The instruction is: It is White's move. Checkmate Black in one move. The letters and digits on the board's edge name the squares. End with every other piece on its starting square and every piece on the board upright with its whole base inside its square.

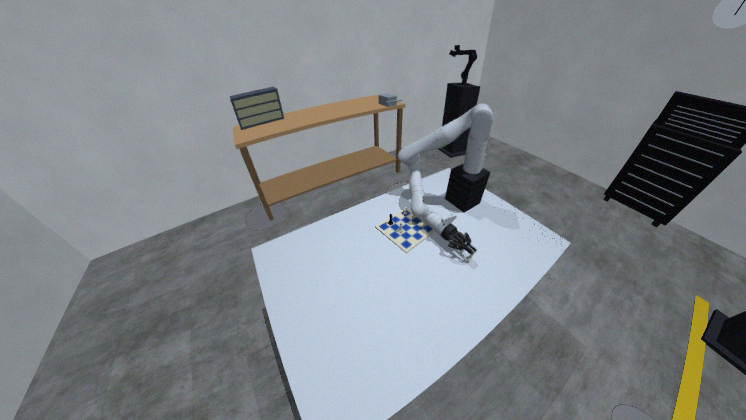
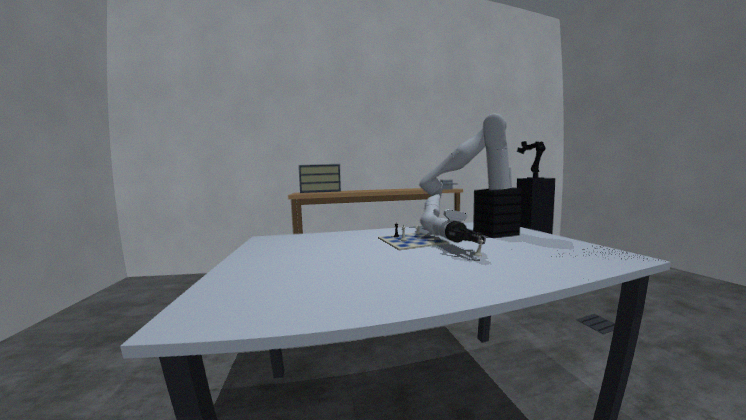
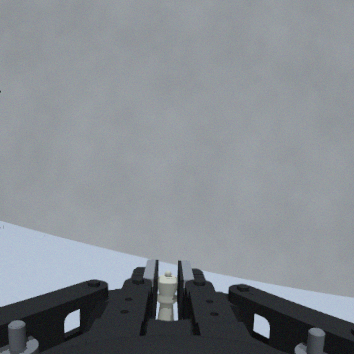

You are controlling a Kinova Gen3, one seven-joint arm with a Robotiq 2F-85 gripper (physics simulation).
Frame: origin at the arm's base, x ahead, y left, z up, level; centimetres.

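Seen in the pictures: gripper, fingertip midpoint: [image 1: 474,252] [image 2: 482,240] [image 3: 167,275]; arm's base at its link origin: [image 1: 471,169] [image 2: 499,188].
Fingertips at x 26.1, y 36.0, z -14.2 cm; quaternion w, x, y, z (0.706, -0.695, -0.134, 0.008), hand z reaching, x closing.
Observation:
Pixels of each thing's top centre, then the offset from my fingertips to it. Level surfaces: height alone.
- white chess piece at its top centre: [image 3: 174,272] [image 2: 480,238] [image 1: 473,251] dx +0.5, dy -0.5, dz +0.4 cm
- chessboard at its top centre: [image 2: 411,239] [image 1: 406,227] dx +16.0, dy -29.9, dz -5.7 cm
- tall black piece at its top centre: [image 2: 396,222] [image 1: 390,213] dx +21.5, dy -35.9, dz +0.6 cm
- white table at its surface level: dz -6.3 cm
My gripper [image 1: 471,250] [image 2: 481,240] [image 3: 167,275] is shut on a white chess piece [image 1: 471,256] [image 2: 479,248] [image 3: 167,287] with a small ball on top. The gripper lies nearly level, low over the table, off the board to the right. The held piece hangs base down, close to upright; whether its base touches the table I cannot tell. The chessboard [image 1: 406,244] [image 2: 403,247] carries a tall black piece [image 1: 390,220] [image 2: 396,230], a white piece [image 1: 400,228] [image 2: 403,233] near it, and another white piece [image 1: 405,211] [image 2: 417,229] farther back. The arm hides the board's right part; edge letters are too small to read.
The white table [image 1: 365,302] [image 2: 323,292] bears the board and the arm's black base [image 1: 467,188] [image 2: 496,212]. The arm's lower links hang low over the board's right side. A wooden bench [image 1: 323,117] [image 2: 365,195] and a black pedestal [image 1: 459,104] [image 2: 537,203] stand behind the table.

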